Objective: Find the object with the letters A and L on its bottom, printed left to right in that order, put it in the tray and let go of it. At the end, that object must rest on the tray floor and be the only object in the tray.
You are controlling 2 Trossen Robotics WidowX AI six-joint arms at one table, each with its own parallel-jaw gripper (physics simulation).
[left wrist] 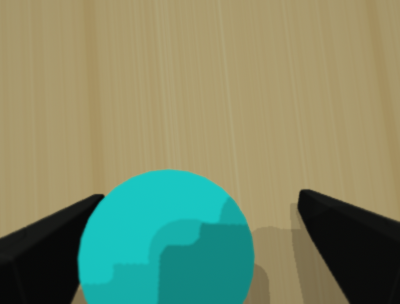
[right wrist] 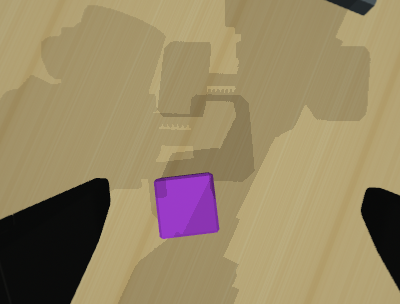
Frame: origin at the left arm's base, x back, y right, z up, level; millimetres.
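Seen in the pictures: left gripper, fingertip midpoint: point(left wrist: 203, 200); right gripper, fingertip midpoint: point(right wrist: 235, 194).
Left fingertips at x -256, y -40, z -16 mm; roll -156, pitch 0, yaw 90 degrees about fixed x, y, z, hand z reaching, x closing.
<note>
A point is followed by its place in that frame.
A cyan round-topped object point(left wrist: 170, 215) {x -257, y -52, z 27 mm} stands upright in the left wrist view, cut off by the lower edge. My left gripper point(left wrist: 203, 200) {x -256, y -40, z -16 mm} is open above and around it; the object lies close to the left-hand finger, with a gap to the right-hand one. A purple square-topped block point(right wrist: 187, 206) {x -727, y 4, z 17 mm} is in the right wrist view, between the fingers in the picture. My right gripper point(right wrist: 235, 194) {x -702, y -6, z 142 mm} is open, with space on both sides of the block. The undersides of both objects are hidden, so no letters show. A dark corner of the tray point(right wrist: 361, 6) {x -503, y -56, z -17 mm} shows at the upper right.
The light wooden table point(left wrist: 165, 100) {x -307, y -59, z -28 mm} point(right wrist: 310, 200) {x -678, y -94, z -28 mm} lies under both grippers. Arm and gripper shadows fall across the table in the right wrist view and over part of the cyan top in the left wrist view.
</note>
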